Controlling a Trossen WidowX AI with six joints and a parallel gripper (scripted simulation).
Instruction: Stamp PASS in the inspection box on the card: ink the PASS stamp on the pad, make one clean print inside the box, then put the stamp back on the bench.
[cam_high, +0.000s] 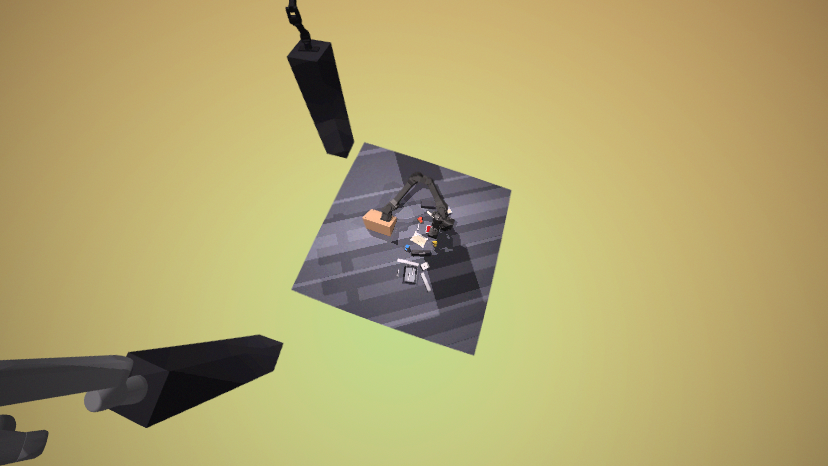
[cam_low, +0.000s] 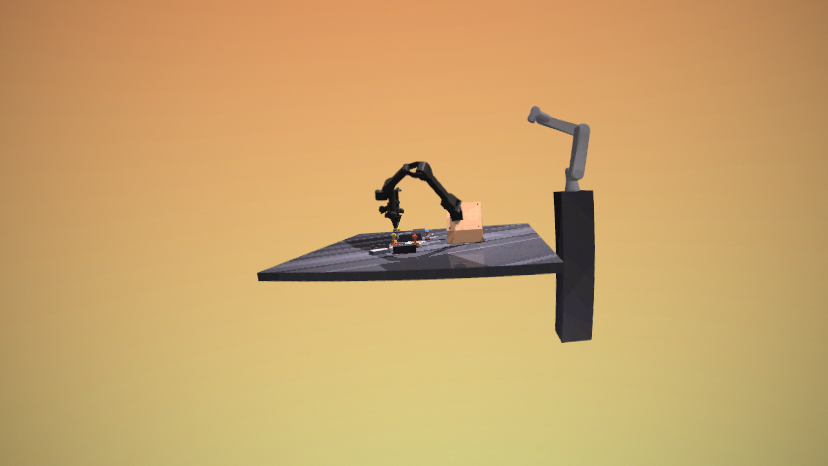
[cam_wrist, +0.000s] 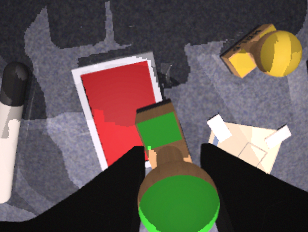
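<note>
The cream card is 8 cm behind my gripper tip, 7 cm to the right of it and 10 cm below it. Also, from my gripper tip: red stamp 11 cm behind, 7 cm to the left, 8 cm below; then green-topped stamp 1 cm below; then dark flat slab 4 cm behind, 16 cm to the right, 8 cm below.
</note>
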